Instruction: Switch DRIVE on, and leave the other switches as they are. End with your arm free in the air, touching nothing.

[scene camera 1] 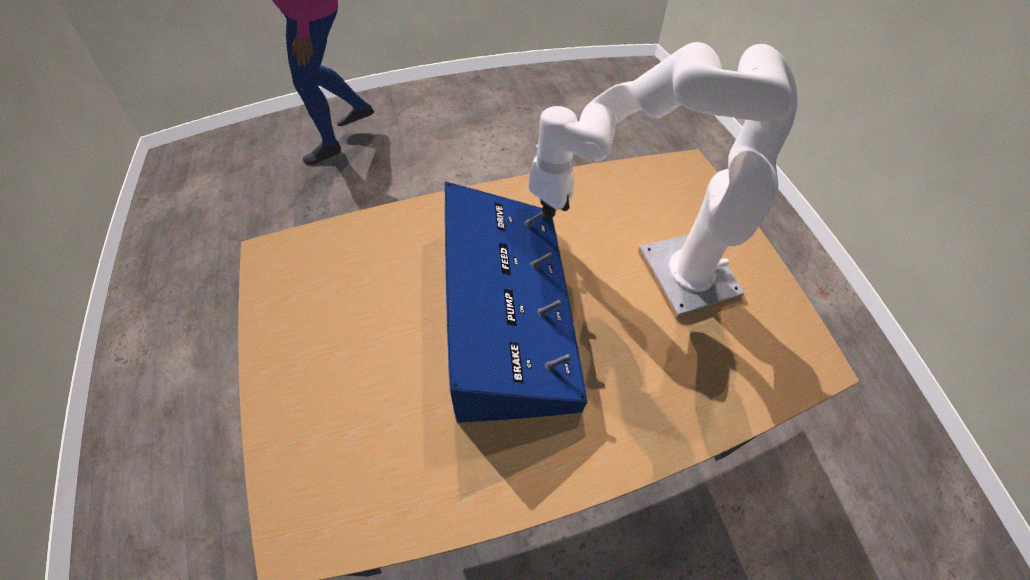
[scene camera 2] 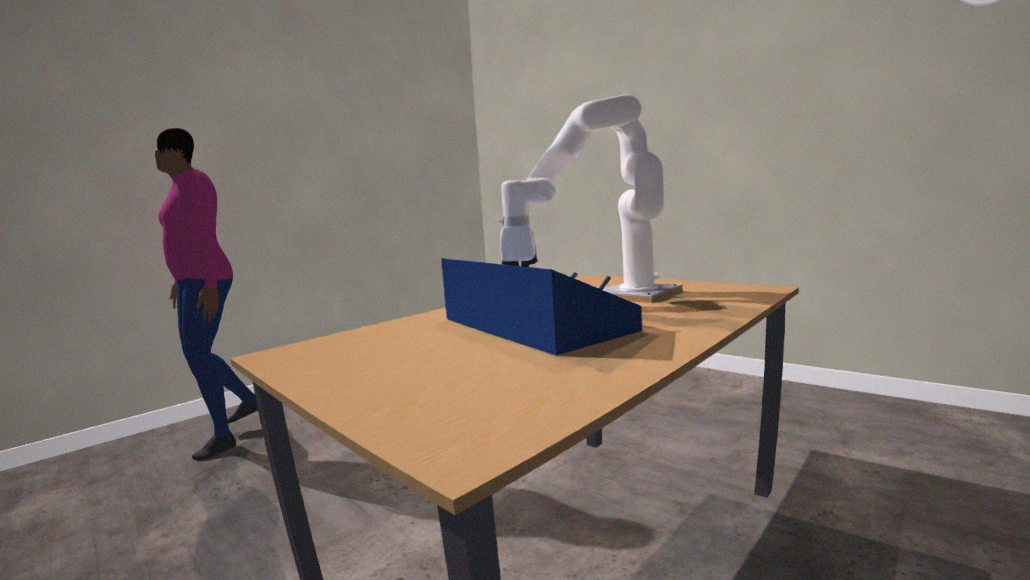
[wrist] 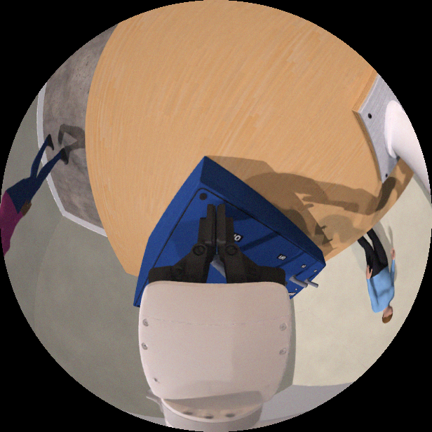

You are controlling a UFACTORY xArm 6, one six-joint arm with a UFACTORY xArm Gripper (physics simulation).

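Places are measured from the arm's base along level axes (x ahead, y left, z up), in centimetres.
Pixels of known places: gripper, fingertip midpoint: [scene camera 1: 548, 216]; arm's base at its link origin: [scene camera 1: 692, 271] [scene camera 2: 639, 288].
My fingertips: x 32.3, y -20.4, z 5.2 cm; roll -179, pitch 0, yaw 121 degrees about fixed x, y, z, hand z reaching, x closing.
Ahead of a thing's pixels: the offset from my fingertips to its top centre. Level surfaces: height alone.
A blue sloped switch box [scene camera 1: 475, 288] [scene camera 2: 497, 302] [wrist: 172, 240] stands on the table. In scene camera 1, the DRIVE lever {dx +4.3, dy +3.2, dz +5.7 cm} [scene camera 1: 534, 219] leans toward its lower label at the robot's side. The FEED lever {dx +6.3, dy +15.1, dz +5.7 cm} [scene camera 1: 541, 261], PUMP lever {dx +8.3, dy +26.9, dz +5.7 cm} [scene camera 1: 549, 309] and BRAKE lever {dx +10.3, dy +38.8, dz +5.7 cm} [scene camera 1: 557, 363] lean the same way, toward their OFF labels. My gripper [scene camera 1: 548, 213] [wrist: 216, 213] is shut and empty, low over the panel at the robot's side of the DRIVE lever, very close to its tip. Whether they touch is unclear. In scene camera 2 the fingertips are hidden behind the box.
The wooden table {dz -7.3 cm} [scene camera 1: 324, 360] [scene camera 2: 432, 410] [wrist: 200, 90] carries the arm's metal base plate [scene camera 1: 659, 270] [wrist: 372, 132]. A person in a magenta top [scene camera 2: 193, 223] walks on the floor beyond the table. Another person in light blue [wrist: 381, 285] shows in the wrist view.
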